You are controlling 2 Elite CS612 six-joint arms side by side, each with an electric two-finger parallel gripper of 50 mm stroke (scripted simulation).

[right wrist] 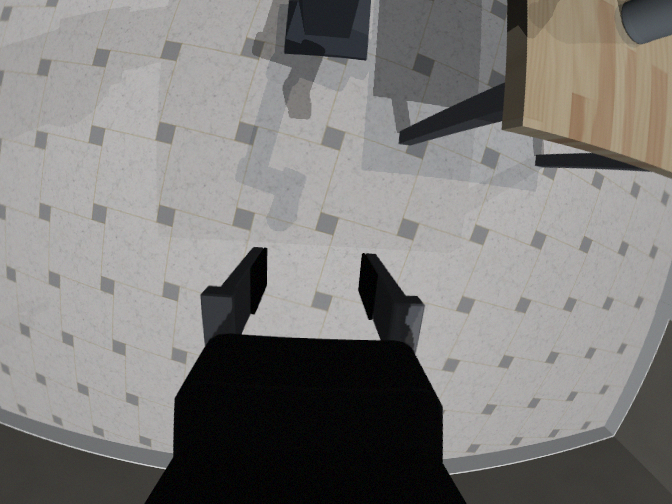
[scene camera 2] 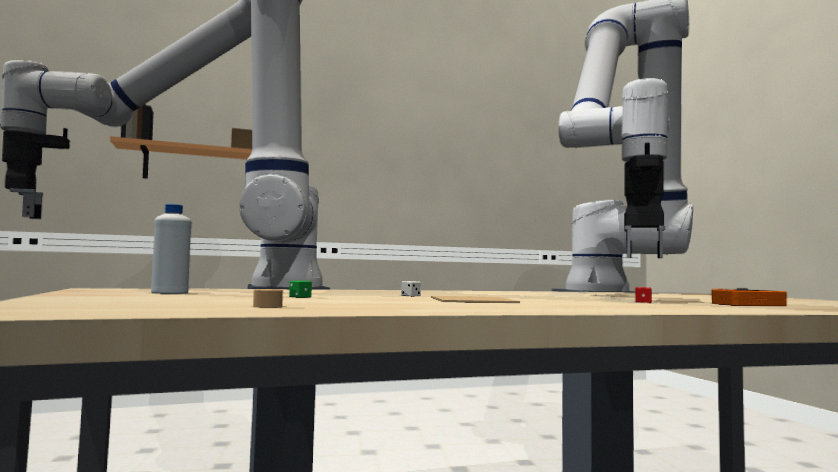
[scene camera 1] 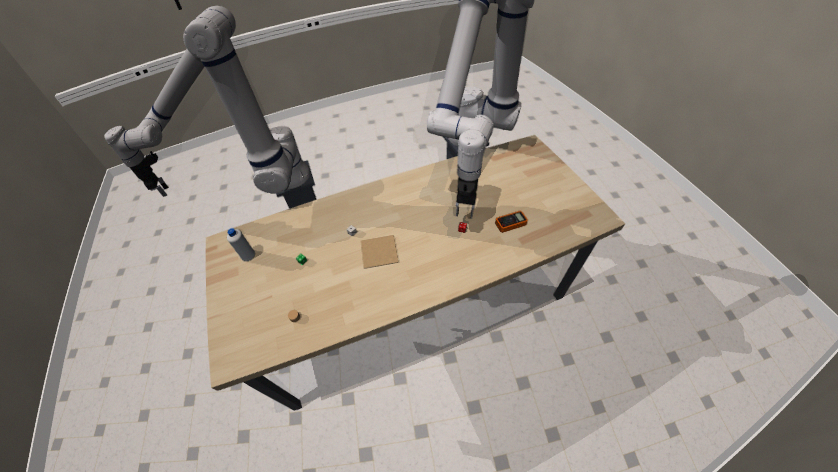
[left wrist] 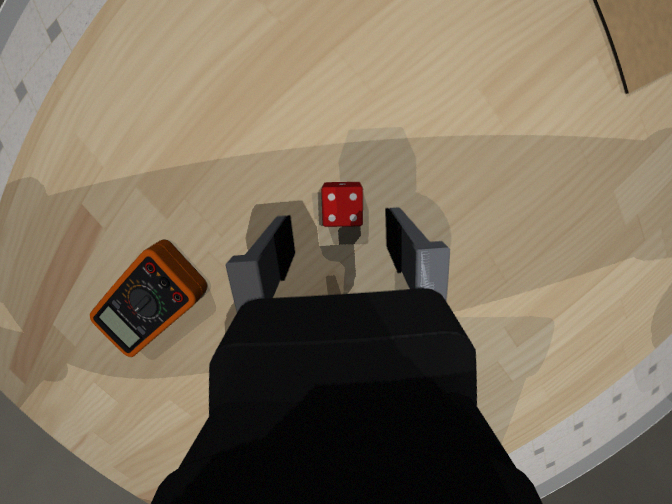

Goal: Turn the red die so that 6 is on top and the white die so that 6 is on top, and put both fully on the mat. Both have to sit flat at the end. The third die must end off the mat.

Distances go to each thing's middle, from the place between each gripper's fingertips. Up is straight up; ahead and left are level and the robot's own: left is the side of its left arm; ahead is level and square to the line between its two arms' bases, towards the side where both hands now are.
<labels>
I see the red die (left wrist: 342, 202) 9 cm below my left hand (scene camera 2: 644, 258). The rest, counted from my left hand: brown mat (scene camera 1: 380, 251) (36 cm to the right, 11 cm below); orange multimeter (scene camera 2: 741, 296) (21 cm to the left, 9 cm below, 4 cm ahead); grey bottle (scene camera 2: 172, 235) (92 cm to the right, 16 cm behind, 3 cm below).
My right hand (scene camera 2: 31, 217) is 39 cm short of the grey bottle, 37 cm to the right of it and 9 cm above it. Also, from my right hand: red die: 129 cm to the left, 55 cm ahead, 16 cm below; brown mat: 93 cm to the left, 55 cm ahead, 17 cm below.
</labels>
